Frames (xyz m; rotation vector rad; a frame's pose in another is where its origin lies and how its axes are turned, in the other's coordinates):
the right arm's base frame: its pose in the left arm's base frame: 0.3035 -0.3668 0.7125 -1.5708 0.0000 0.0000
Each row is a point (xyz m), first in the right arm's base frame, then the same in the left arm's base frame.
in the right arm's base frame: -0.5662 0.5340 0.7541
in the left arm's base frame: -0.2627 0.3873 0.1785
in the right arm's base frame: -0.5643 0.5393 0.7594
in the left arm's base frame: -0.2608 0.3926 0.1732
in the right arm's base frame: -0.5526 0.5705 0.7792
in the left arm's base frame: -0.2491 0.4124 0.1420
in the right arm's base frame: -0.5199 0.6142 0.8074
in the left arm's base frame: -0.2164 0.4406 0.0983
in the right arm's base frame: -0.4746 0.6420 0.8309
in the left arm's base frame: -0.1711 0.4641 0.0705
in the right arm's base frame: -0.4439 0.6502 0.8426
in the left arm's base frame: -0.1404 0.4758 0.0623
